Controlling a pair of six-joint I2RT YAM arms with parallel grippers.
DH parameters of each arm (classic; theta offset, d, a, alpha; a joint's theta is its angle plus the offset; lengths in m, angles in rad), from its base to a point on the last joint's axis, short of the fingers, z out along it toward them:
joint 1: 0 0.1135 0.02 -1.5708
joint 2: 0 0 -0.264 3.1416
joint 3: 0.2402 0 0.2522 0
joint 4: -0.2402 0 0.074 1.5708
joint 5: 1.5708 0 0 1.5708
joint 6: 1.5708 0.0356 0 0
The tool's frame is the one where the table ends.
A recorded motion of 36 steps. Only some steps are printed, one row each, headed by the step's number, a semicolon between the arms.
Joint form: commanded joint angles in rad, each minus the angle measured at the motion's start. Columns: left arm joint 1, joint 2, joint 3, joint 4, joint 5, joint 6; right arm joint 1, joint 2, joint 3, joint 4, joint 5, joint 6.
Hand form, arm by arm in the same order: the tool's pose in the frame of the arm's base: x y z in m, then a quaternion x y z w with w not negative. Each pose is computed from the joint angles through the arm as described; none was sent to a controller.
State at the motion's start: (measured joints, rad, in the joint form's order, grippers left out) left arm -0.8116 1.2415 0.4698 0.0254 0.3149 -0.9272; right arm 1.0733 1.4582 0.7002 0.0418 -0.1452 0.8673
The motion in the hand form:
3: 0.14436 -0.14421 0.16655 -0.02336 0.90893 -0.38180 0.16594; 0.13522 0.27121 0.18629 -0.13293 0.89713 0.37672 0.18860
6: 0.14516 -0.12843 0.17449 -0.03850 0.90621 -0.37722 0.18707; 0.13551 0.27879 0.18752 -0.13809 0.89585 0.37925 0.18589
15: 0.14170 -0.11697 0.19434 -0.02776 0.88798 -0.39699 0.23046; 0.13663 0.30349 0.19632 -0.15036 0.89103 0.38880 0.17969
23: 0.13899 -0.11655 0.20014 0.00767 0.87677 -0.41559 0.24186; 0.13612 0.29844 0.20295 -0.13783 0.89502 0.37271 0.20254
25: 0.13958 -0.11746 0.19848 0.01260 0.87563 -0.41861 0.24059; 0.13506 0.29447 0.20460 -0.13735 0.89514 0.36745 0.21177
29: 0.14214 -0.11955 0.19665 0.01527 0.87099 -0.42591 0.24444; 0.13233 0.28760 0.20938 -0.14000 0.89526 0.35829 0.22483
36: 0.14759 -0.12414 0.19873 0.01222 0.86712 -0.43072 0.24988; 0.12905 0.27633 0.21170 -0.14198 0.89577 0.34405 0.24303
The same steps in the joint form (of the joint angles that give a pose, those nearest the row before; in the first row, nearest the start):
3: 0.0784 -0.1584 -0.0619 -0.1035 -0.0143 0.0116; 0.0207 0.0279 0.0534 -0.0166 0.0233 -0.0113
6: 0.1417 -0.2399 -0.0665 -0.1690 -0.0143 0.0393; 0.0307 0.0525 0.0806 -0.0173 0.0199 -0.0112
15: 0.1805 -0.3600 -0.0579 -0.2086 -0.0056 0.0798; 0.0604 0.1218 0.1822 -0.0370 0.0128 -0.0058
23: 0.1817 -0.3914 -0.0602 -0.1950 0.0382 0.1294; 0.0620 0.0912 0.1830 -0.0723 0.0757 -0.0051
25: 0.1814 -0.3829 -0.0655 -0.1788 0.0481 0.1345; 0.0620 0.0725 0.1720 -0.0791 0.0953 -0.0132
29: 0.1819 -0.3639 -0.0742 -0.1324 0.0561 0.1326; 0.0638 0.0359 0.1591 -0.1045 0.1234 -0.0303
36: 0.1782 -0.3281 -0.0608 -0.0908 0.0498 0.1209; 0.0626 -0.0134 0.1267 -0.1253 0.1627 -0.0539

